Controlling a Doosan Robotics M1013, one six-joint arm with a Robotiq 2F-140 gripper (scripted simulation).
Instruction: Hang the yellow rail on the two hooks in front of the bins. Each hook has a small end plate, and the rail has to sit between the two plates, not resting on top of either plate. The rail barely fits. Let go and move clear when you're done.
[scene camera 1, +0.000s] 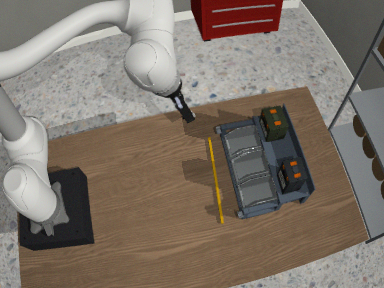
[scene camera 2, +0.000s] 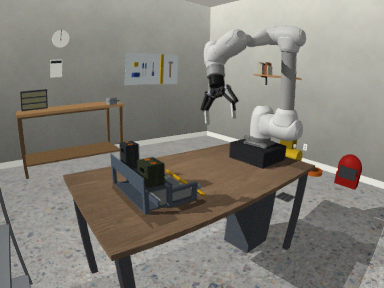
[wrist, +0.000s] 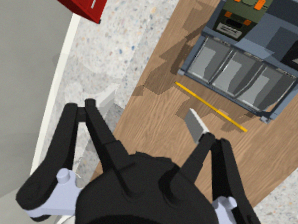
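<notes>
Gripper visible: scene camera 2 shows my gripper (scene camera 2: 220, 120), and it appears in the wrist view too (wrist: 151, 105).
</notes>
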